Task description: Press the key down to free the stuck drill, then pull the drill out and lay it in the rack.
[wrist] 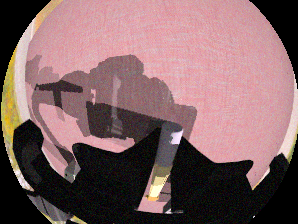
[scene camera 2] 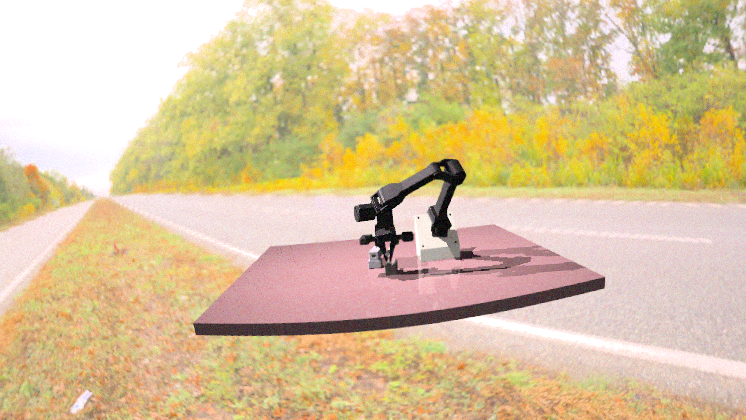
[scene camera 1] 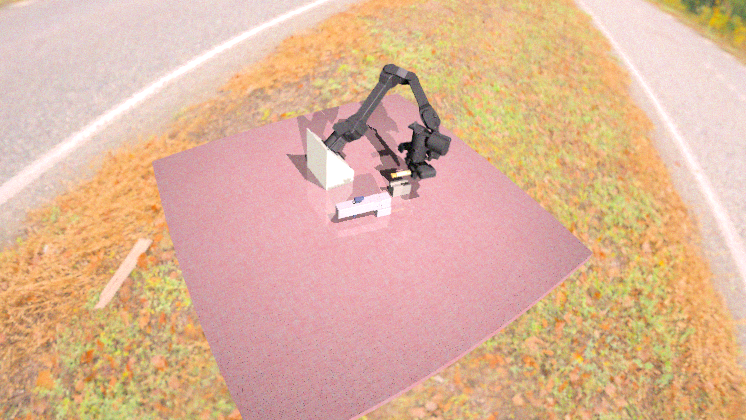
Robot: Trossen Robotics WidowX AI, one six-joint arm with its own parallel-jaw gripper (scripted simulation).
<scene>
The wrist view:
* gripper
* drill: held by the gripper
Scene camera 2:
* gripper
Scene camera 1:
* gripper
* l-shaped fixture
</scene>
